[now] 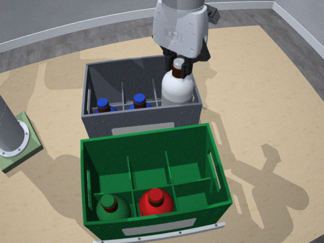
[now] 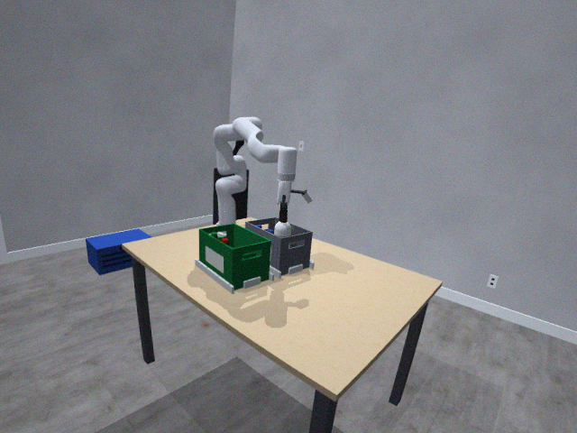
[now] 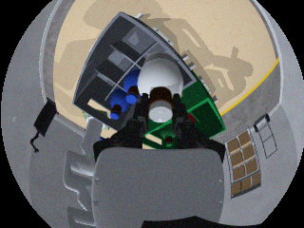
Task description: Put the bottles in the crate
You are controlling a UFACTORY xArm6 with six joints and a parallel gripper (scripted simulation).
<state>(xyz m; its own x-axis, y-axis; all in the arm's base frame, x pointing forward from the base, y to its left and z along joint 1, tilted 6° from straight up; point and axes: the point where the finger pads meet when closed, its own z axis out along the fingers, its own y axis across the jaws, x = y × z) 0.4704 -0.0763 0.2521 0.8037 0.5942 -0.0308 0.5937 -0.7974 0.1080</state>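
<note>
Now: the white-label bottle 70 mm below my hand. From my hand the other things lie so: red-label bottle: 220 mm to the right, 170 mm below, 120 mm behind; green crate: 180 mm to the right, 170 mm below, 120 mm behind; grey crate: 170 mm below, 80 mm behind, 60 mm to the left.
</note>
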